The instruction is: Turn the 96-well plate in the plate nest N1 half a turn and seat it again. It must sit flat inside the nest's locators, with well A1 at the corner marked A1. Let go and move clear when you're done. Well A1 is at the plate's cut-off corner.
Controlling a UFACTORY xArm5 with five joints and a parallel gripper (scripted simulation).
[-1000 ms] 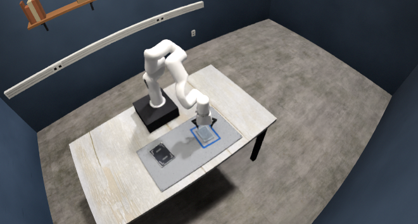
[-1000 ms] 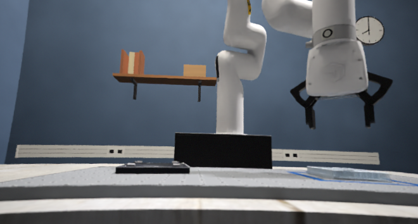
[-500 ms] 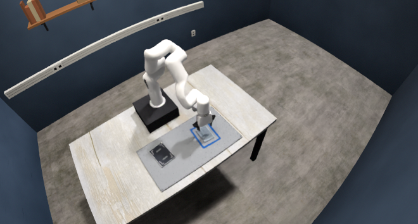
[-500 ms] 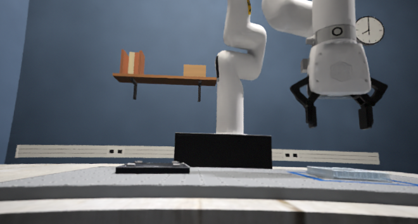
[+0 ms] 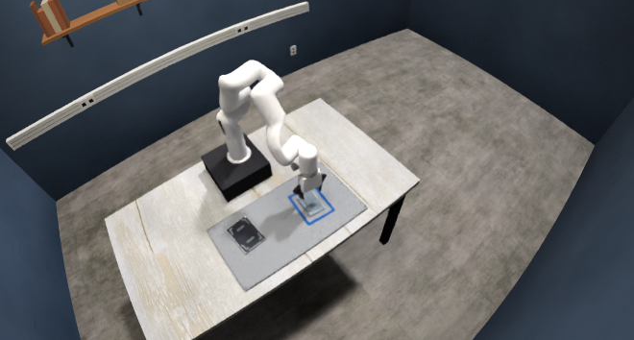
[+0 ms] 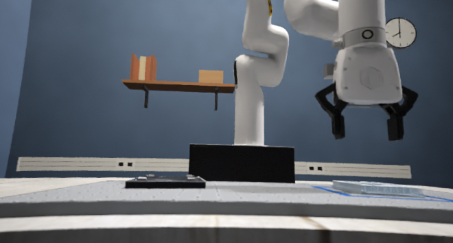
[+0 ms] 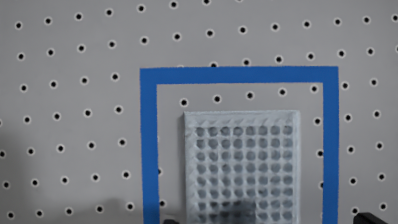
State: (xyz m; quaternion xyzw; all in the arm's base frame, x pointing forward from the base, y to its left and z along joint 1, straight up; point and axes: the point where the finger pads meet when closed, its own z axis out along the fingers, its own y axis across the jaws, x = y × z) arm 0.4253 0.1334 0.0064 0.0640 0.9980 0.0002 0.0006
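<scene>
Right now my hand is 9 cm above the 96-well plate. Also, from my hand: black plate nest: 6 cm behind, 34 cm to the right, 9 cm below.
</scene>
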